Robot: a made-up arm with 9 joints.
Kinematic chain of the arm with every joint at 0, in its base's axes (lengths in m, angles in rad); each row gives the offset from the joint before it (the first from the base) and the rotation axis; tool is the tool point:
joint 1: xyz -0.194 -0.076 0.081 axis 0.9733 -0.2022 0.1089
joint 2: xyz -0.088 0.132 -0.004 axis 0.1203 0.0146 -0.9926
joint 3: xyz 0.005 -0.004 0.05 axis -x
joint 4: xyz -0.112 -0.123 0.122 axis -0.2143 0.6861 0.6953
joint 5: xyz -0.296 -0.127 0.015 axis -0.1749 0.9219 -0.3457
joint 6: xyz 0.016 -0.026 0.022 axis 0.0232 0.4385 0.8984
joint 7: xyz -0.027 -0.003 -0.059 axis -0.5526 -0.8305 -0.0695
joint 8: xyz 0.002 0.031 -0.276 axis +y
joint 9: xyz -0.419 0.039 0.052 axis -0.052 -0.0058 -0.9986
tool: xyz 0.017 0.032 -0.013
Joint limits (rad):
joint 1: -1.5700..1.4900
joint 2: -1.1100..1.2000
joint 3: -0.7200..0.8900
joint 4: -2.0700..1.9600
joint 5: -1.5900..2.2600
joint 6: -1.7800..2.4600
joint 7: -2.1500..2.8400
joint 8: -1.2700..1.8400
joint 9: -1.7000..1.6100
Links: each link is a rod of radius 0.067 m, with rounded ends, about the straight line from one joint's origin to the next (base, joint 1, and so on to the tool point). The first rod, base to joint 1, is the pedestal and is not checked.
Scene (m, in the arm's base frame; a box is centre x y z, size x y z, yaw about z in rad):
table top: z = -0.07
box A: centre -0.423 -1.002 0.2 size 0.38 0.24 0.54 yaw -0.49
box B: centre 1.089 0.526 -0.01 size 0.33 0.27 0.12 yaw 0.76
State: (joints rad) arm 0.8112 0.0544 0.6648 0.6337 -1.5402 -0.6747 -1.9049 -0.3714 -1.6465
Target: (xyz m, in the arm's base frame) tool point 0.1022 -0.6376 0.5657
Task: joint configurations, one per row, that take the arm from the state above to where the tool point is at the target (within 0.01 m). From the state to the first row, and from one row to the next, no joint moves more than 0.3 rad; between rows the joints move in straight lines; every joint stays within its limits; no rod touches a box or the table.
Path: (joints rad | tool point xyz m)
1: 0.6904 0.1679 0.5863 0.8990 -1.4456 -0.5026 -1.9539 -0.2912 -1.6572 | -0.8784 -0.8257 0.3742
2: 0.5697 0.2814 0.5078 1.1642 -1.3511 -0.3305 -2.0029 -0.2110 -1.6679 | -0.6383 -0.8635 0.5764
3: 0.4489 0.3949 0.4293 1.4295 -1.2565 -0.1585 -2.0520 -0.1308 -1.6786 | -0.3574 -0.8182 0.6573
4: 0.3281 0.5084 0.3508 1.6947 -1.1619 0.0136 -2.1010 -0.0506 -1.6893 | -0.1026 -0.7080 0.6145
5: 0.2074 0.6219 0.2723 1.9600 -1.0674 0.1857 -2.1500 0.0296 -1.7000 | 0.0768 -0.5516 0.4836
6: 0.2805 0.3317 0.2803 1.8163 -1.1980 0.0395 -2.1500 0.0561 -1.6929 | 0.0819 -0.5702 0.5549
7: 0.3535 0.0416 0.2883 1.6726 -1.3287 -0.1068 -2.1500 0.0825 -1.6858 | 0.0781 -0.5960 0.5934
8: 0.4266 -0.2486 0.2963 1.5289 -1.4593 -0.2530 -2.1500 0.1090 -1.6787 | 0.0807 -0.6230 0.5951
9: 0.4997 -0.5387 0.3043 1.3852 -1.5900 -0.3992 -2.1500 0.1354 -1.6717 | 0.1022 -0.6376 0.5657

